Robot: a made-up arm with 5 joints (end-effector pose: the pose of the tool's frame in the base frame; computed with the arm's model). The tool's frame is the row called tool. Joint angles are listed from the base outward.
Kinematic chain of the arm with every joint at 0, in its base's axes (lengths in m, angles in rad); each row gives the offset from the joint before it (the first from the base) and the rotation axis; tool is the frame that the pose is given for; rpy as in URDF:
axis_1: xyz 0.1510 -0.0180 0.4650 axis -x
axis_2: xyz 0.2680 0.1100 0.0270 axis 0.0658 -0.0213 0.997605
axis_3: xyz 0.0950 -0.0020 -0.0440 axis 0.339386 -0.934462 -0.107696
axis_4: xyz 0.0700 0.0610 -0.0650 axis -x
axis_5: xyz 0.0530 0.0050 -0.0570 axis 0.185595 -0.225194 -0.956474
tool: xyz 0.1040 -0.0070 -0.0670 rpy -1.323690 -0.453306 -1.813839
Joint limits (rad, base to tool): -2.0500..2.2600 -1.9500..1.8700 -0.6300..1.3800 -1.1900..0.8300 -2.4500..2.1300
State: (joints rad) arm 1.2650 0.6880 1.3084 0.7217 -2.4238
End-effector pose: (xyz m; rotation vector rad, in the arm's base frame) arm 0.6578 0.0647 0.1560 2.1785 2.0812 -0.4522
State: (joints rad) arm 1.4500 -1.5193 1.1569 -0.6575 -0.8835
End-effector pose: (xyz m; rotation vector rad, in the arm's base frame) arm 0.6083 0.1130 0.6488 -0.6799 -2.0287 -2.1711
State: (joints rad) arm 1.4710 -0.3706 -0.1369 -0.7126 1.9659
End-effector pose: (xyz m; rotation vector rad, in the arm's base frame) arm 0.6006 -0.2650 0.3486 -1.2560 -0.8848 2.4359
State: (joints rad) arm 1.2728 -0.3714 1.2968 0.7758 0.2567
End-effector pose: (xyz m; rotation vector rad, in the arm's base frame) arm 0.6738 0.0837 0.5719 0.2625 -1.2193 -2.6553
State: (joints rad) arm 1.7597 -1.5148 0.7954 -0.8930 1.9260
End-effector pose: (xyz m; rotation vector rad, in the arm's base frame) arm 0.5448 -0.0425 0.6881 1.3519 0.3993 -1.3269
